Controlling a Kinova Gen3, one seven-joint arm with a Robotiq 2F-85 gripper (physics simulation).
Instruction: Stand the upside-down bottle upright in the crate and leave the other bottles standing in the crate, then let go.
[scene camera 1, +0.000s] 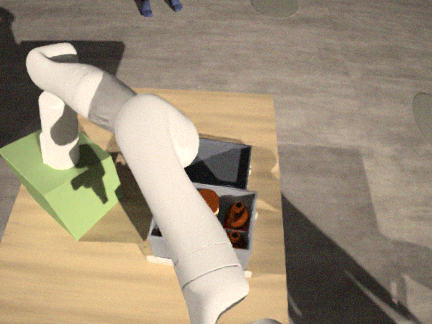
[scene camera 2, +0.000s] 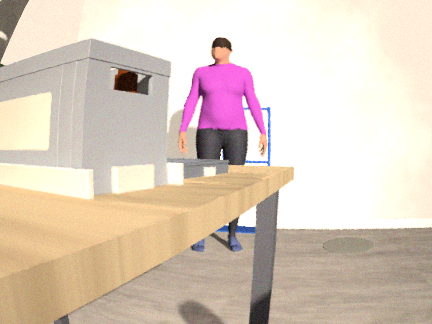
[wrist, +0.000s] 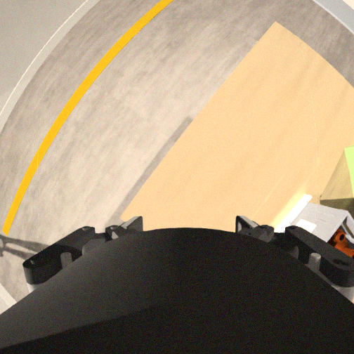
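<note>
The grey crate stands on the table. In scene camera 1 the upside-down bottle shows its brown base and a bit of cream label, beside the arm's edge. To its right an upright brown bottle stands in a corner compartment, with another upright bottle in front of it. The arm hides the crate's left part. Brown glass shows through the crate's handle hole, and a bottle mouth at the wrist view's right edge. My gripper is open and empty, away from the crate.
A dark grey shallow tray lies behind the crate. A green block stands left of it. Cream strips border the crate. The arm crosses above the crate. A person stands beyond the table.
</note>
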